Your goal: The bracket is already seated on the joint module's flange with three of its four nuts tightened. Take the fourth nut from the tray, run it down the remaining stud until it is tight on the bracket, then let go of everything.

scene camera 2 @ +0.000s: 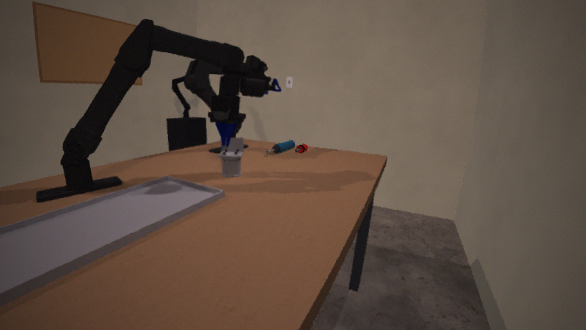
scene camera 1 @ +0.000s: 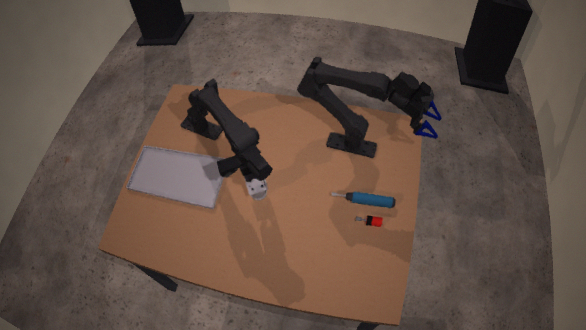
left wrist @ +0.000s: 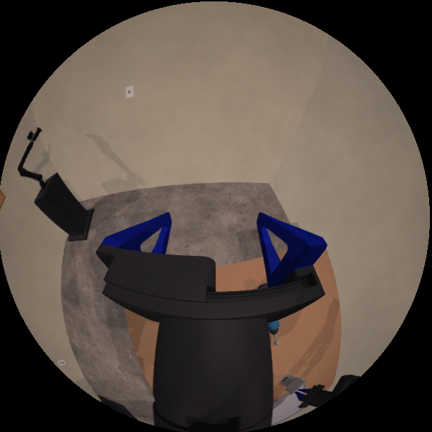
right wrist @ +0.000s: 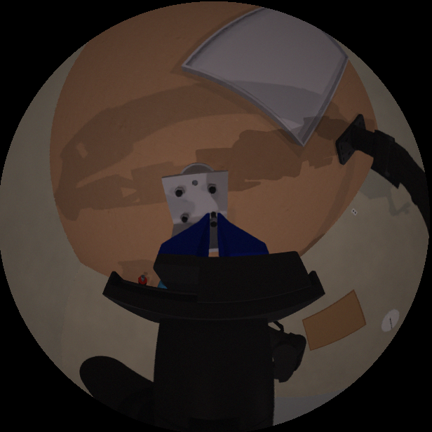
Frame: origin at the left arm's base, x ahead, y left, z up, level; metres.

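Seen in the pictures: left gripper, fingertip midpoint: (scene camera 2: 274,91) (scene camera 1: 439,128); right gripper, fingertip midpoint: (scene camera 2: 225,146); left arm's base, link origin: (scene camera 1: 352,145); right arm's base, link origin: (scene camera 2: 81,189) (scene camera 1: 201,127).
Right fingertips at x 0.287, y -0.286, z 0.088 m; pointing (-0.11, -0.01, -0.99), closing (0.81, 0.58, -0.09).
Note:
Pixels of each thing's top centre, then the offset from my right fingertips to it. Level surfaces: height alone.
- round joint module, top centre: (scene camera 2: 230,150) (scene camera 1: 255,183) 0.014 m down, 0.017 m ahead, 0.005 m left
- tray, top centre: (scene camera 2: 112,211) (scene camera 1: 174,173) 0.072 m down, 0.049 m ahead, 0.355 m right
- blue screwdriver-like tool, top centre: (scene camera 1: 364,195) (scene camera 2: 281,143) 0.047 m down, 0.059 m back, 0.387 m left
- black tool, top centre: (scene camera 1: 369,218) (scene camera 2: 300,145) 0.054 m down, 0.020 m ahead, 0.427 m left
- table, surface height: 0.088 m down
The grey bracket (scene camera 1: 256,185) (scene camera 2: 236,145) (left wrist: 294,383) (right wrist: 197,200) sits on the round joint module (scene camera 1: 259,197) (scene camera 2: 231,167). In the right wrist view, three nuts (right wrist: 179,192) (right wrist: 212,189) (right wrist: 184,218) sit on its flat plate. The fourth stud (right wrist: 213,215) shows at the fingertips. My right gripper (scene camera 2: 227,145) (right wrist: 213,217) is shut on a small dark nut (right wrist: 213,224), beside the bracket's upright wall; its exact height over the stud is unclear. The tray (scene camera 1: 172,175) (scene camera 2: 125,215) (right wrist: 270,55) shows no nut. My left gripper (scene camera 1: 438,127) (left wrist: 213,216) is open and empty, beyond the table edge.
A blue screwdriver-like tool (scene camera 1: 372,200) (scene camera 2: 284,146) and a smaller red and black tool (scene camera 1: 375,221) (scene camera 2: 301,148) lie on the table (scene camera 1: 320,270) (scene camera 2: 280,225), to the right of the joint module in scene camera 1. Dark pedestals (scene camera 1: 159,20) (scene camera 1: 497,45) stand on the floor behind.

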